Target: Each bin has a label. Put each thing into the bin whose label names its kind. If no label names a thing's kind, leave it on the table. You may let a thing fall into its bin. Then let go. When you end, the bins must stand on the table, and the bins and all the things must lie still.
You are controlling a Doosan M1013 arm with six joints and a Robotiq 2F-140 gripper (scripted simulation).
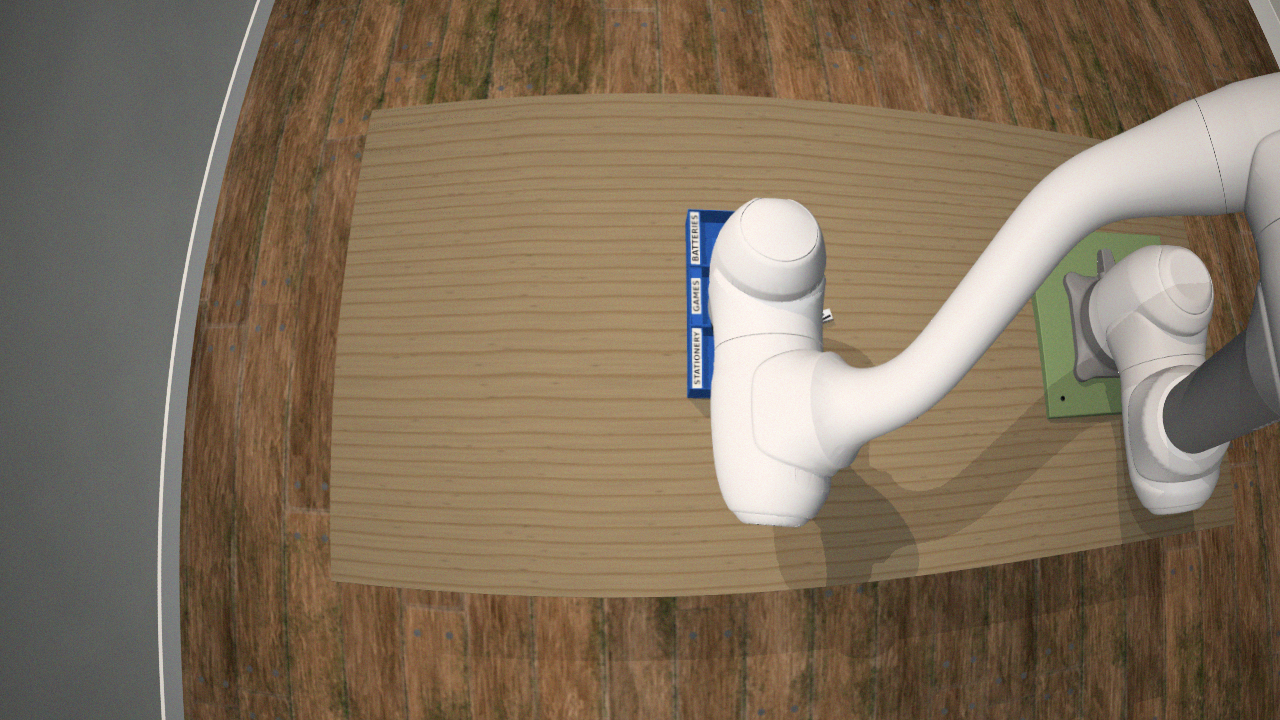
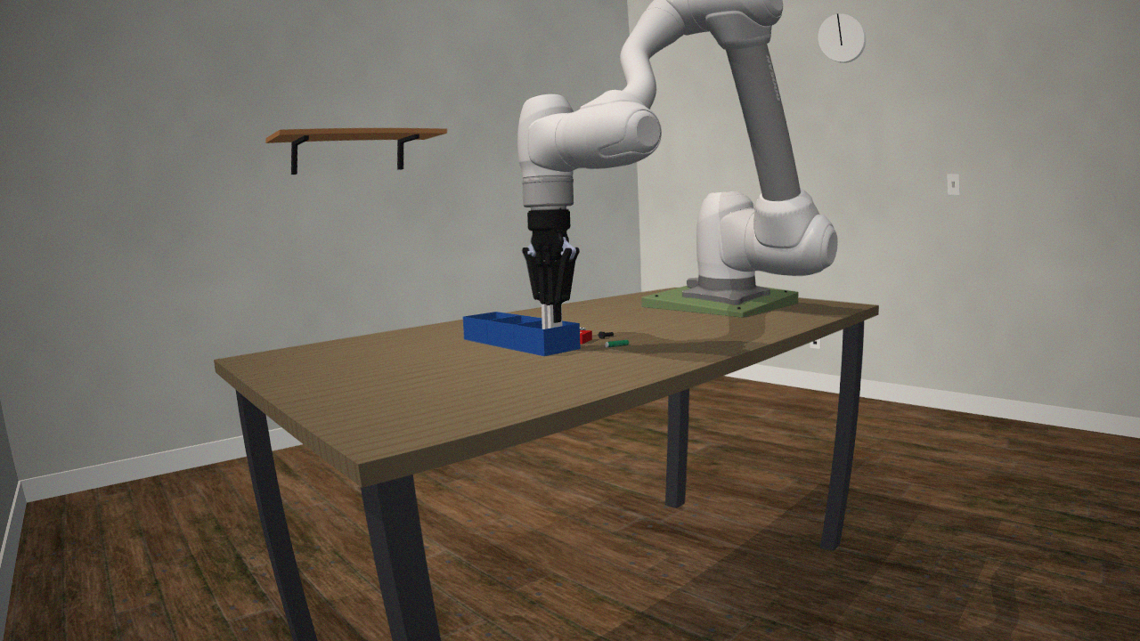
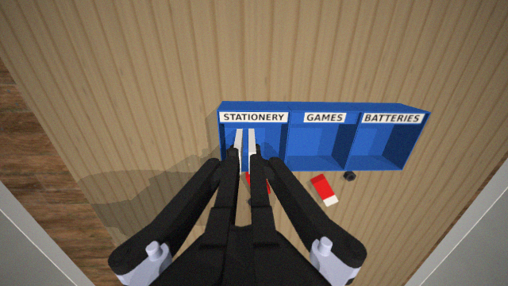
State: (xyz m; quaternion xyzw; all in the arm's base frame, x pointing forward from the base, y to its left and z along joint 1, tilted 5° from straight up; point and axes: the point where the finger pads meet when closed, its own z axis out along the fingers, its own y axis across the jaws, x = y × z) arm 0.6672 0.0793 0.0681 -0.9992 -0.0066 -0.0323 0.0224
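Now: the green battery 90 mm behind my hand, 70 mm to the left of it and 40 mm below it. Also, from my hand: red 9V battery 100 mm behind, 20 mm to the right, 40 mm below; black bolt 140 mm behind, 10 mm to the right, 40 mm below; white tile 150 mm behind, 90 mm to the right, 40 mm below.
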